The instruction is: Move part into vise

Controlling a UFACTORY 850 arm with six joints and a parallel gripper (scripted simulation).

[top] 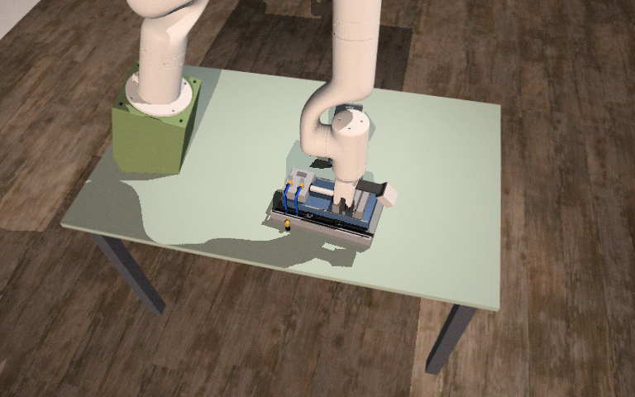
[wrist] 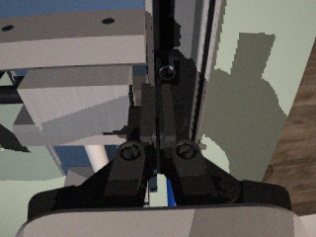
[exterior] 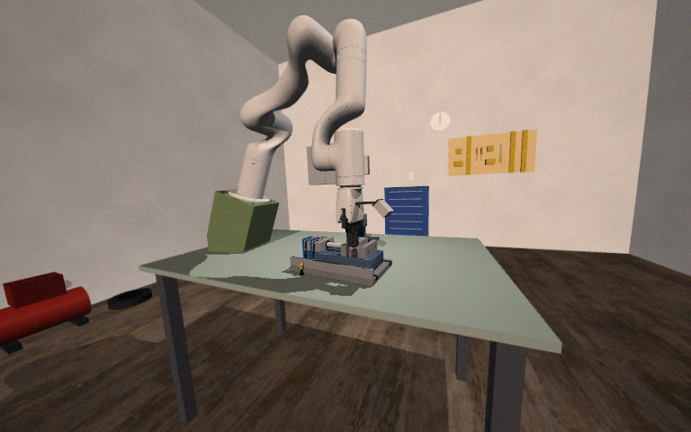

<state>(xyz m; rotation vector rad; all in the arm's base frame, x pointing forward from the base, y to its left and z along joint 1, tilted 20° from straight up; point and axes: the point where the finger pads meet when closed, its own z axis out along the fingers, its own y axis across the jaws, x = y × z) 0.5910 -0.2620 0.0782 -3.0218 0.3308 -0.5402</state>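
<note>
The part lies 40 mm to the left of my hand, 30 mm below it and 10 mm ahead of it. Round my hand: fixed jaw: 50 mm to the left, 40 mm below, 40 mm ahead; then moving jaw: 60 mm to the left, 40 mm below, 20 mm behind; then work stop: 100 mm to the left, 30 mm below, 20 mm ahead.
</note>
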